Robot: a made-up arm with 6 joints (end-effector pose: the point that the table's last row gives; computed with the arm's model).
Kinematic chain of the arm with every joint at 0, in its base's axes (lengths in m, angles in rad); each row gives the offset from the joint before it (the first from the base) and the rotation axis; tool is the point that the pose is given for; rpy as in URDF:
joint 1: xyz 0 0 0.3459 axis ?
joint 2: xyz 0 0 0 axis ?
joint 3: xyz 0.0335 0 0.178 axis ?
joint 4: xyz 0.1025 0 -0.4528 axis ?
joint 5: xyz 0 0 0 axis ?
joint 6: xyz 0.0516 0 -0.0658 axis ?
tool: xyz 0 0 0 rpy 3.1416 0 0
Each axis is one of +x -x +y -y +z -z.
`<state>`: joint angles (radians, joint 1 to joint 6).
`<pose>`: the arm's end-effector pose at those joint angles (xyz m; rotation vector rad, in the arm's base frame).
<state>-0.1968 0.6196 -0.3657 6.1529 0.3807 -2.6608</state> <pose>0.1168 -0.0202 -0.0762 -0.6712 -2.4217 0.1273</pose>
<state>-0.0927 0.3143 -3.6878 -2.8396 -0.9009 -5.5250</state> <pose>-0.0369 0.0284 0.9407 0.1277 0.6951 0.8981</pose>
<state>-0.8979 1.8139 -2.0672 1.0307 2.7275 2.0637</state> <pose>0.2556 -0.2193 -0.1134 -0.0422 -0.8793 -2.9272</pose>
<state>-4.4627 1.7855 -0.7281 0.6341 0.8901 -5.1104</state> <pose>0.0525 -0.2505 -0.0634 1.3053 -0.2686 -0.0695</pose>
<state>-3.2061 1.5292 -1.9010 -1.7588 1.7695 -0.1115</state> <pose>-0.4602 0.1033 -0.0947 -0.9340 1.1757 1.5632</pose>
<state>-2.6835 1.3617 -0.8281 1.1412 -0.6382 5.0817</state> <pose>-0.0833 0.0407 -0.1280 -0.9530 2.7101 0.8867</pose>
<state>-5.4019 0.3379 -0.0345 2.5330 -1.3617 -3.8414</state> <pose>0.0365 -0.0232 0.0935 0.7429 1.7704 -1.9112</pose>
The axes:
joint 1: +z
joint 2: +y
joint 3: +y
joint 4: -z
joint 5: +y
joint 6: -z

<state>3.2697 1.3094 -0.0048 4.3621 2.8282 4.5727</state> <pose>0.1682 0.0874 0.1308 -0.3114 -1.3881 0.0853</pose>
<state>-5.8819 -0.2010 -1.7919 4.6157 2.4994 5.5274</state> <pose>0.3492 0.0609 0.8042 1.8974 -0.0756 -0.6365</pose>
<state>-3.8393 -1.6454 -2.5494 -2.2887 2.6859 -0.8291</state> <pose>0.5093 -0.3530 0.4400 -2.1564 -0.9096 -0.0057</pose>
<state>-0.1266 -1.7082 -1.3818 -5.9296 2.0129 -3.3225</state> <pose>-0.1775 0.0511 0.8267 -0.4063 2.0211 0.0466</pose>
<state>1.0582 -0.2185 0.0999 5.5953 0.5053 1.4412</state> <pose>0.0757 0.1518 0.0087 2.6999 0.3883 0.1147</pose>
